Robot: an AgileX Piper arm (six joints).
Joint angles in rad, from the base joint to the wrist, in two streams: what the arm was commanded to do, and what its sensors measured. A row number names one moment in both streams.
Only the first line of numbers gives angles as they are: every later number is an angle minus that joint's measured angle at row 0.
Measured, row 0:
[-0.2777, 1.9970, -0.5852, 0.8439, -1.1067, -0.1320]
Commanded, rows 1 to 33:
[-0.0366, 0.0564, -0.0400, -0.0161, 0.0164, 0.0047]
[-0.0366, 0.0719, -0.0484, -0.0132, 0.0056, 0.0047]
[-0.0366, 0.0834, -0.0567, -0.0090, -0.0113, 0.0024]
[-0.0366, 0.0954, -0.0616, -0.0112, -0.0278, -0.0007]
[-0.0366, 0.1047, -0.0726, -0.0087, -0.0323, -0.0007]
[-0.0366, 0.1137, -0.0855, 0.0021, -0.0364, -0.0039]
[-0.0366, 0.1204, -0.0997, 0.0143, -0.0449, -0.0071]
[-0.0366, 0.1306, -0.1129, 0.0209, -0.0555, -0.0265]
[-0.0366, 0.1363, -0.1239, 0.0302, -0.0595, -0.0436]
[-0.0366, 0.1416, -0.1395, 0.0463, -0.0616, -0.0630]
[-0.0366, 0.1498, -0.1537, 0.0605, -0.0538, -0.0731]
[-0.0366, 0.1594, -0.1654, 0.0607, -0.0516, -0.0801]
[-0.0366, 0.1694, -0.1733, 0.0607, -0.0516, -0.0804]
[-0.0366, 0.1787, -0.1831, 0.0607, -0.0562, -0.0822]
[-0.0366, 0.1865, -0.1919, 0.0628, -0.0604, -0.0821]
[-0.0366, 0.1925, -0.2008, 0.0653, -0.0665, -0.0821]
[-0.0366, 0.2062, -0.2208, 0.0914, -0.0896, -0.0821]
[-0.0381, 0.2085, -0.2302, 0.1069, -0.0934, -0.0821]
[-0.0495, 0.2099, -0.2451, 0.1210, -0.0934, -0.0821]
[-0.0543, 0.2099, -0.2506, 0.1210, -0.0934, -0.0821]
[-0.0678, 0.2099, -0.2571, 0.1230, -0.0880, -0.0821]
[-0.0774, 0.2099, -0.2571, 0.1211, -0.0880, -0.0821]
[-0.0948, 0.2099, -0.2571, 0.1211, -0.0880, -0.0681]
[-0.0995, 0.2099, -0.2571, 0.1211, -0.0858, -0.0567]
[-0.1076, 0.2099, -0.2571, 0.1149, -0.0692, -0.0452]
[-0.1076, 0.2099, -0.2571, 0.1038, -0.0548, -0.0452]
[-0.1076, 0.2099, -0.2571, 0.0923, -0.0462, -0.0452]
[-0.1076, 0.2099, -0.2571, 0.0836, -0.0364, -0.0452]
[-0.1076, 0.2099, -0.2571, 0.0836, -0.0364, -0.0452]
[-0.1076, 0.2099, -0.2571, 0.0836, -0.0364, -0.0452]
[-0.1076, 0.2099, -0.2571, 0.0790, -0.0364, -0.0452]
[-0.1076, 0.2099, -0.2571, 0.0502, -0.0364, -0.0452]
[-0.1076, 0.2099, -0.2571, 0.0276, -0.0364, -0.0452]
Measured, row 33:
[-0.0977, 0.2082, -0.2511, 0.0898, -0.0358, -0.0480]
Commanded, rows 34 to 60:
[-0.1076, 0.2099, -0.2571, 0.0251, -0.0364, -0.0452]
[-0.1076, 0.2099, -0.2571, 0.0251, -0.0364, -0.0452]
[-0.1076, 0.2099, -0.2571, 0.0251, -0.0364, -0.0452]
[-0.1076, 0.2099, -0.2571, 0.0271, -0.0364, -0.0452]
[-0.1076, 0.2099, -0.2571, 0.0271, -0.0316, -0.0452]
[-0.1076, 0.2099, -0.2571, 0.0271, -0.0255, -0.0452]
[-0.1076, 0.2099, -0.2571, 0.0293, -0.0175, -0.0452]
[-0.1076, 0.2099, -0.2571, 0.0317, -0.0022, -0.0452]
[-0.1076, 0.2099, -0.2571, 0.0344, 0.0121, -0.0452]
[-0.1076, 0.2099, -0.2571, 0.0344, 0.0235, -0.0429]
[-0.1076, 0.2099, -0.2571, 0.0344, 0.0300, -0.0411]
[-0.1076, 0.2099, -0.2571, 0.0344, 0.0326, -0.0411]
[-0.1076, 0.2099, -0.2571, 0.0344, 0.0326, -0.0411]
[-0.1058, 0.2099, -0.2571, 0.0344, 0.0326, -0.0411]
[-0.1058, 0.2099, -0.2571, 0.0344, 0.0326, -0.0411]
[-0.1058, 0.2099, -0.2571, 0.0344, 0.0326, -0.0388]
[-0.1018, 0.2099, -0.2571, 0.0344, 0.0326, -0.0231]
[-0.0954, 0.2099, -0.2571, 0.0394, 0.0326, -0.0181]
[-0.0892, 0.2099, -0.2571, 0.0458, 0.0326, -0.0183]
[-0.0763, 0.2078, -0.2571, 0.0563, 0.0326, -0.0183]
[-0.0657, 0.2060, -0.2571, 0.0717, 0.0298, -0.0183]
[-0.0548, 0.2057, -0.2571, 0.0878, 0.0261, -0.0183]
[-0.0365, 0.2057, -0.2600, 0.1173, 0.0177, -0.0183]
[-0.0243, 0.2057, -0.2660, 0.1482, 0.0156, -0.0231]
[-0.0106, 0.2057, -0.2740, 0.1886, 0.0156, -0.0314]
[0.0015, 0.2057, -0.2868, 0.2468, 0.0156, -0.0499]
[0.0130, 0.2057, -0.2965, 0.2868, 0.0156, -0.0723]
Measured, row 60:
[-0.0286, 0.2082, -0.2706, 0.1432, -0.0250, -0.0383]
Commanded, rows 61 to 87:
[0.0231, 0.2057, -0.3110, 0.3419, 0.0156, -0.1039]
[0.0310, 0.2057, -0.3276, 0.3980, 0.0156, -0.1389]
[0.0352, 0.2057, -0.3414, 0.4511, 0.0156, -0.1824]
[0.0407, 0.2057, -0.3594, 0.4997, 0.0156, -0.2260]
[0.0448, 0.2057, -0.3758, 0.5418, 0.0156, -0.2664]
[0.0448, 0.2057, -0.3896, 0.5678, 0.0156, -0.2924]
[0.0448, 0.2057, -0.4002, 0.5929, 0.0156, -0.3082]
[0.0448, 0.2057, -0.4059, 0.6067, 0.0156, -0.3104]
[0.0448, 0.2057, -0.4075, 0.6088, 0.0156, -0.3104]
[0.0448, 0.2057, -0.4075, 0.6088, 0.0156, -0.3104]
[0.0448, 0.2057, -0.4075, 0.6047, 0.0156, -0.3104]
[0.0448, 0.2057, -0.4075, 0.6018, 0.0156, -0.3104]
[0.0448, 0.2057, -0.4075, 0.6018, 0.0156, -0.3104]
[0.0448, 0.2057, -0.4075, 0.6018, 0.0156, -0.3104]
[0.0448, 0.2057, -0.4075, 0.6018, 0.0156, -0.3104]
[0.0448, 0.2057, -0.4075, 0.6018, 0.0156, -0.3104]
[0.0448, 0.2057, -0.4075, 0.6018, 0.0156, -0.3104]
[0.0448, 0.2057, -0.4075, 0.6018, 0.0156, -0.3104]
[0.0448, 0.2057, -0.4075, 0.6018, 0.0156, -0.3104]
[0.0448, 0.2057, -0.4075, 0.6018, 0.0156, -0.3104]
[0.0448, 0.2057, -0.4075, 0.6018, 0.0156, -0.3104]
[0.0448, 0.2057, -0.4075, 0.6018, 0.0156, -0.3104]
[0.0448, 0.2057, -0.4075, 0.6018, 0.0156, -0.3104]
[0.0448, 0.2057, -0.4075, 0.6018, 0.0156, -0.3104]
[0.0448, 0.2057, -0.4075, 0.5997, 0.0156, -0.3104]
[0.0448, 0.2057, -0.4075, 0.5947, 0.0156, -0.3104]
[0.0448, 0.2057, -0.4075, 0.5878, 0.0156, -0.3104]
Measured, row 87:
[0.0449, 0.2082, -0.4085, 0.5672, -0.0127, -0.2960]
